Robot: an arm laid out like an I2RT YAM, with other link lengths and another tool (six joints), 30 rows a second.
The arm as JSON. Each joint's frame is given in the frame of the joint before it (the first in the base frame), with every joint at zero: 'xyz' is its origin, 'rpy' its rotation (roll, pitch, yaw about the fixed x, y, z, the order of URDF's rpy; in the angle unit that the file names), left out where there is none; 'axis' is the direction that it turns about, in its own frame. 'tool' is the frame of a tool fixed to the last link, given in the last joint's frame.
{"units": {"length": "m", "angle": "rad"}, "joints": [
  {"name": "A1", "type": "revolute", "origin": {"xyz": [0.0, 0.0, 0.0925]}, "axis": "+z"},
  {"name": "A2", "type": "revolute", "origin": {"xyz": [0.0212, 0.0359, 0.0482], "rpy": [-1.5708, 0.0, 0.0]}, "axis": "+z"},
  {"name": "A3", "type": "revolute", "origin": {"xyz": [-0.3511, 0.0, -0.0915], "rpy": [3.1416, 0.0, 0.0]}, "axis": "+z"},
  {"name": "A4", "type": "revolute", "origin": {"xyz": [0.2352, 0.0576, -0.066]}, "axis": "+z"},
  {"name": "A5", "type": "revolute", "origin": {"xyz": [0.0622, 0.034, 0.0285], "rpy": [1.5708, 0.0, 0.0]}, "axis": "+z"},
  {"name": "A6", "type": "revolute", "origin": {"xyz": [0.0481, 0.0, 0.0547], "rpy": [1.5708, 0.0, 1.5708]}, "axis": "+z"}
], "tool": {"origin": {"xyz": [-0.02, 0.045, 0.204], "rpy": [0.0, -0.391, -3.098]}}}
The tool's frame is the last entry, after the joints.
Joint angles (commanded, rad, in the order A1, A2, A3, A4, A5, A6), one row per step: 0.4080, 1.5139, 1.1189, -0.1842, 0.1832, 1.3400; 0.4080, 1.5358, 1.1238, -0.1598, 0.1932, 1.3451; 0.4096, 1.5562, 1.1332, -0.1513, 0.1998, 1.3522; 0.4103, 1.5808, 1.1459, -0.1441, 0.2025, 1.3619; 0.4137, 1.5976, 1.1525, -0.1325, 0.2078, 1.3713; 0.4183, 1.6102, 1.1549, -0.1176, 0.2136, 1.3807; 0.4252, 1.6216, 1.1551, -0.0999, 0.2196, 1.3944; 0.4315, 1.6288, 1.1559, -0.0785, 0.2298, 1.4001; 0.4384, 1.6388, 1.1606, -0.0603, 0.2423, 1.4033; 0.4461, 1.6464, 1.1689, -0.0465, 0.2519, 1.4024; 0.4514, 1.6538, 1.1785, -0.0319, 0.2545, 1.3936; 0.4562, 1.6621, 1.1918, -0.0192, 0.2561, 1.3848; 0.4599, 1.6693, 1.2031, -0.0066, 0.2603, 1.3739; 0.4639, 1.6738, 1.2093, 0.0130, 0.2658, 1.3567; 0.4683, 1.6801, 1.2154, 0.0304, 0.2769, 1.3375
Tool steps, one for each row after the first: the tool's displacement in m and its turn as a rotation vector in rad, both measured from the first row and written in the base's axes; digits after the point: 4 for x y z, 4 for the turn. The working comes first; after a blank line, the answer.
Tool pose at each row, in the base's axes (x y z in m, rotation vector in rad; the steps are taken from these numbers as rounded here): 0.4665, 0.1837, 0.2697, 2.7912, 0.6194, 0.9195; 0.4753, 0.1847, 0.2681, 2.7885, 0.6014, 0.9296; 0.4816, 0.1864, 0.2653, 2.7915, 0.5900, 0.9264; 0.4886, 0.1890, 0.2617, 2.7992, 0.5795, 0.9209; 0.4939, 0.1916, 0.2599, 2.8038, 0.5688, 0.9244; 0.4982, 0.1945, 0.2590, 2.8073, 0.5585, 0.9329; 0.5020, 0.1984, 0.2585, 2.8139, 0.5465, 0.9451; 0.5063, 0.2011, 0.2611, 2.8098, 0.5349, 0.9679; 0.5111, 0.2040, 0.2633, 2.8029, 0.5246, 0.9870; 0.5151, 0.2078, 0.2673, 2.7939, 0.5221, 1.0082; 0.5190, 0.2124, 0.2718, 2.7817, 0.5311, 1.0315; 0.5233, 0.2171, 0.2772, 2.7695, 0.5399, 1.0560; 0.5274, 0.2205, 0.2821, 2.7543, 0.5462, 1.0779; 0.5311, 0.2235, 0.2876, 2.7318, 0.5555, 1.1047; 0.5350, 0.2253, 0.2915, 2.7058, 0.5615, 1.1237

0.0088, 0.0010, -0.0016, 0.0022, -0.0082, -0.0112; 0.0151, 0.0027, -0.0044, 0.0038, -0.0062, -0.0189; 0.0221, 0.0053, -0.0080, 0.0086, -0.0011, -0.0256; 0.0274, 0.0079, -0.0098, 0.0144, -0.0021, -0.0317; 0.0317, 0.0108, -0.0107, 0.0213, -0.0064, -0.0369; 0.0355, 0.0147, -0.0112, 0.0325, -0.0115, -0.0423; 0.0398, 0.0174, -0.0086, 0.0389, -0.0266, -0.0474; 0.0446, 0.0203, -0.0064, 0.0415, -0.0406, -0.0525; 0.0486, 0.0241, -0.0024, 0.0429, -0.0559, -0.0524; 0.0525, 0.0287, 0.0021, 0.0421, -0.0727, -0.0447; 0.0568, 0.0334, 0.0075, 0.0421, -0.0901, -0.0369; 0.0609, 0.0368, 0.0124, 0.0387, -0.1075, -0.0315; 0.0646, 0.0398, 0.0179, 0.0315, -0.1303, -0.0242; 0.0685, 0.0416, 0.0218, 0.0181, -0.1507, -0.0206
